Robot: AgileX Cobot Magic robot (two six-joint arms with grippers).
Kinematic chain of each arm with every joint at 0, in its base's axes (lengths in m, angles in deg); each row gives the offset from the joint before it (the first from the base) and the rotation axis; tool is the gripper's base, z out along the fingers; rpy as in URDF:
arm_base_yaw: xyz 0 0 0.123 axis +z
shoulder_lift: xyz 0 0 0 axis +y
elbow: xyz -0.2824 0 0.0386 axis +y
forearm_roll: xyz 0.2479 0 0.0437 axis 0.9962 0 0.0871
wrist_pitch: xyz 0 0 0 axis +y
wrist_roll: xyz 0.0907 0 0.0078 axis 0.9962 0 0.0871
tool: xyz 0 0 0 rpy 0 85 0
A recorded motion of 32 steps. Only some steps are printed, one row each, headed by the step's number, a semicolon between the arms.
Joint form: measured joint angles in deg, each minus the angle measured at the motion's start. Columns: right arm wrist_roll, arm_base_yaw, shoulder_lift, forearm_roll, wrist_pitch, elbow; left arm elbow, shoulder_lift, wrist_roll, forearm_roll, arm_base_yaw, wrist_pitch.
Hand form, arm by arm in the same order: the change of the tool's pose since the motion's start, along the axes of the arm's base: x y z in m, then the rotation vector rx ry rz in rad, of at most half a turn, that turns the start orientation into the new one. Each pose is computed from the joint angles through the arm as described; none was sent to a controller.
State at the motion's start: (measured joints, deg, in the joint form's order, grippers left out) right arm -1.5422 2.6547 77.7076 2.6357 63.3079 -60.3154; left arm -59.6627 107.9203 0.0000 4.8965 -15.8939 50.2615
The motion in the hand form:
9: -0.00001 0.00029 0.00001 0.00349 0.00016 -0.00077; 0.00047 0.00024 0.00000 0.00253 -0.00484 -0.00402
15: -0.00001 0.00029 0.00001 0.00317 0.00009 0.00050; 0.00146 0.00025 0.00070 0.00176 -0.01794 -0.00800
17: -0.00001 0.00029 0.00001 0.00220 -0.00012 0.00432; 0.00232 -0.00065 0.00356 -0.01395 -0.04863 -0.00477
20: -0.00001 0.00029 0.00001 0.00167 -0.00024 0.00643; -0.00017 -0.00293 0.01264 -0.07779 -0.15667 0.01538
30: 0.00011 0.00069 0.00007 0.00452 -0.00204 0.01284; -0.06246 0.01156 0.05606 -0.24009 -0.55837 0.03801
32: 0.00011 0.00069 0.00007 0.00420 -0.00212 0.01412; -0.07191 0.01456 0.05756 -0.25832 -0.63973 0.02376
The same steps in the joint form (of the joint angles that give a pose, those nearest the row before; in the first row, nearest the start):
9: 0.00 0.00 0.00 0.20 0.00 0.00; 0.00 0.00 0.00 0.31 0.00 -0.23
15: -0.08 0.00 0.00 0.21 0.00 0.00; 0.00 -0.13 0.00 0.59 0.00 -0.83
17: -0.30 0.00 0.00 0.20 0.00 0.00; 0.27 -0.83 0.00 0.18 0.00 -2.34
20: -0.43 0.00 0.00 0.21 0.00 0.00; 2.76 -4.01 0.00 -1.95 0.00 -8.62
30: -0.87 0.00 0.00 0.48 -0.09 0.00; 22.03 -26.33 0.00 -4.89 0.00 -30.25
32: -0.95 0.00 0.00 0.48 -0.09 0.00; 25.59 -29.31 0.00 -4.17 0.00 -35.63

